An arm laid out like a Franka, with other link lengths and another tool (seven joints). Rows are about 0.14 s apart.
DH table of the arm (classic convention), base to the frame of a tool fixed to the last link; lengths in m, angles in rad. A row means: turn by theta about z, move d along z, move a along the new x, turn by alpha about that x. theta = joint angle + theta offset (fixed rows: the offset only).
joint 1: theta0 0  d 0.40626  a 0  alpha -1.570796
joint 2: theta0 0  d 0  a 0  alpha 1.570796
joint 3: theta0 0  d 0.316  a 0.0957  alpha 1.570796
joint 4: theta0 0  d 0  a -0.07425  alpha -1.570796
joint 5: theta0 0  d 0.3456  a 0  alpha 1.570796
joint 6: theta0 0  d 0  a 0.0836  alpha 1.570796
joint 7: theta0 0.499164  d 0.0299  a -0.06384  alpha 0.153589
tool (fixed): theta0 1.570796  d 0.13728  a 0  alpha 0
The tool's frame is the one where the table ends.
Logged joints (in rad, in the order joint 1, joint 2, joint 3, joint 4, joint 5, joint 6, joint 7), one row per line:
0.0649, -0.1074, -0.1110, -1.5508, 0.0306, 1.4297, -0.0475
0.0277, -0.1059, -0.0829, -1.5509, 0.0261, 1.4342, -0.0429
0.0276, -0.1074, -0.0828, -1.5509, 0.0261, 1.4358, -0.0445
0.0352, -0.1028, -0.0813, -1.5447, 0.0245, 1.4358, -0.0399
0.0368, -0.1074, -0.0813, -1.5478, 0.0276, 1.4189, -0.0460
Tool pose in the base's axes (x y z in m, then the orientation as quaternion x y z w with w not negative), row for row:
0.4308, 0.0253, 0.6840, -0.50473, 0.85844, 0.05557, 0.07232
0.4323, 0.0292, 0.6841, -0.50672, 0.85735, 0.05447, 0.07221
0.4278, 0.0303, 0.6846, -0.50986, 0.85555, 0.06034, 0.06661
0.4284, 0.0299, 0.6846, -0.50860, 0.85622, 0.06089, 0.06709
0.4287, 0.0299, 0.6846, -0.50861, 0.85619, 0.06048, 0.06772
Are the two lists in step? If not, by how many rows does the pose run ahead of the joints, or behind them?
The pose runs 2 rows ahead of the joints: the pose in row i belongs to the joints in row i + 2.
